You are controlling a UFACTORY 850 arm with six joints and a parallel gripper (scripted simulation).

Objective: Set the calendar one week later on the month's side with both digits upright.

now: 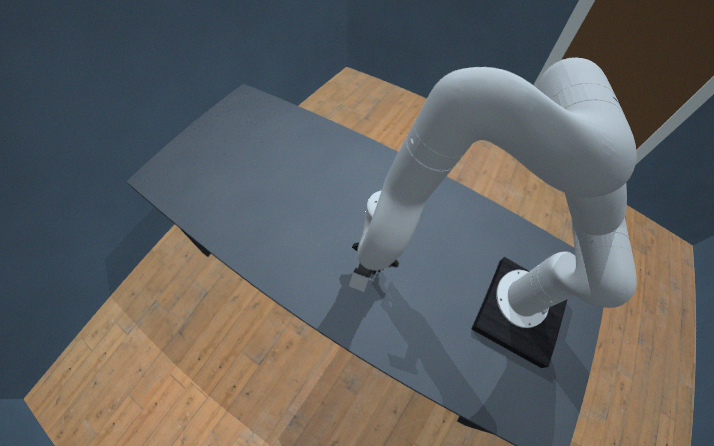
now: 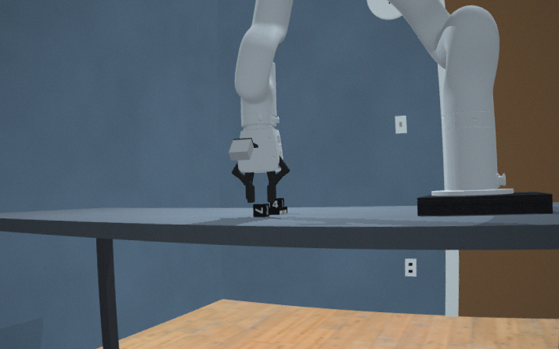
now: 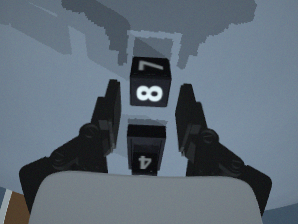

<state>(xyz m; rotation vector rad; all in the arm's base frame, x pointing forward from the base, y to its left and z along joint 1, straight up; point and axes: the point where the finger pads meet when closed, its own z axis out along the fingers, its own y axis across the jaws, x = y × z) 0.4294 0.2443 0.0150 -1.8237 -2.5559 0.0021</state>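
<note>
Now: hand 4 cm above the calendar cube. Also, from my hand: black tray: 3 cm ahead, 10 cm to the right, 4 cm below.
</note>
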